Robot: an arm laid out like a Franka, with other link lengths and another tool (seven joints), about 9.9 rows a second.
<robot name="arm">
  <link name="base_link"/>
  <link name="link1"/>
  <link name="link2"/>
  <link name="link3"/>
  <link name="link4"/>
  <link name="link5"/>
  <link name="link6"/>
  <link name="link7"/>
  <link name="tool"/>
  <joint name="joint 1" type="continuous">
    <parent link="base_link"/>
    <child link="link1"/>
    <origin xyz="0 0 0.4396" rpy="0 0 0"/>
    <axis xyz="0 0 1"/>
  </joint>
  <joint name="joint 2" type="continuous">
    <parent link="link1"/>
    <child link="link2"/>
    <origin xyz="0 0 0" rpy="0 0 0"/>
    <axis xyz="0 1 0"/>
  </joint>
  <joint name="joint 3" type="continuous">
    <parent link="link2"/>
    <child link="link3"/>
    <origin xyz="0 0 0.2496" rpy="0 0 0"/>
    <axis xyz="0 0 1"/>
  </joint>
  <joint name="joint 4" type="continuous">
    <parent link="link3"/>
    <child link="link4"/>
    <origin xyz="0.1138 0 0" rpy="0 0 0"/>
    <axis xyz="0 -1 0"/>
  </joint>
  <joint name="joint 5" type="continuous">
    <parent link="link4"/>
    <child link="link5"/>
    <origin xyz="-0.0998 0 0.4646" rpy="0 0 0"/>
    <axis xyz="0 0 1"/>
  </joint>
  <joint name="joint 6" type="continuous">
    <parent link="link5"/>
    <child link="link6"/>
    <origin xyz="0 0 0" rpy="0 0 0"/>
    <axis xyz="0 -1 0"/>
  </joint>
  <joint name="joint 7" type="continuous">
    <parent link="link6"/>
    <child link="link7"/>
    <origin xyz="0.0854 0 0" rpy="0 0 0"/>
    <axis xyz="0 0 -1"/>
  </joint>
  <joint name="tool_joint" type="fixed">
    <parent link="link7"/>
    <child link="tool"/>
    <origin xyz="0.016 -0.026 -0.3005" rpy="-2.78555 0 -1.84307"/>
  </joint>
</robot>
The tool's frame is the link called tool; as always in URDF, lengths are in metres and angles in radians. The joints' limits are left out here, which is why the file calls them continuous.
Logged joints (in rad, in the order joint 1, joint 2, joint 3, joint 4, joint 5, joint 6, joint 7), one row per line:
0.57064, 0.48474, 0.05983, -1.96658, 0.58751, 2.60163, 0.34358
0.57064, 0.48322, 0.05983, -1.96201, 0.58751, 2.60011, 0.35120
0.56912, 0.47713, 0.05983, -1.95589, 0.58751, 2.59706, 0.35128
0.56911, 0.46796, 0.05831, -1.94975, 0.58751, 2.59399, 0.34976
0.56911, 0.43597, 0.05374, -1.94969, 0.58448, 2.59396, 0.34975
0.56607, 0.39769, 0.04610, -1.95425, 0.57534, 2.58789, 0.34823
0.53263, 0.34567, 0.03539, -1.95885, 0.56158, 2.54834, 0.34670
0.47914, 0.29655, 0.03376, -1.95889, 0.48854, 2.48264, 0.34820
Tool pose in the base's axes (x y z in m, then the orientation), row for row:
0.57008, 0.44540, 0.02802, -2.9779, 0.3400, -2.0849
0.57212, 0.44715, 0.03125, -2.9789, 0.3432, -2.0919
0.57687, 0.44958, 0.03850, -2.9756, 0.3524, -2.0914
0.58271, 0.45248, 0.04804, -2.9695, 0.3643, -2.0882
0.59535, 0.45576, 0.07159, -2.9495, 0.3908, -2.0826
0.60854, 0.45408, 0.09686, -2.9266, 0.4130, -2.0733
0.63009, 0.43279, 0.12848, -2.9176, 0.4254, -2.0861
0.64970, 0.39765, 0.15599, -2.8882, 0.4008, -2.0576
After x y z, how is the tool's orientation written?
As angles about the fixed x, y, z axes (roll, pitch, yaw), in radians.
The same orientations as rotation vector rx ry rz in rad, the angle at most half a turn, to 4 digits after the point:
-1.3609, 2.4087, 0.0434
-1.3511, 2.4115, 0.0450
-1.3454, 2.4037, 0.0476
-1.3403, 2.3915, 0.0494
-1.3236, 2.3639, 0.0456
-1.3116, 2.3364, 0.0369
-1.2855, 2.3338, 0.0309
-1.3183, 2.3232, -0.0116

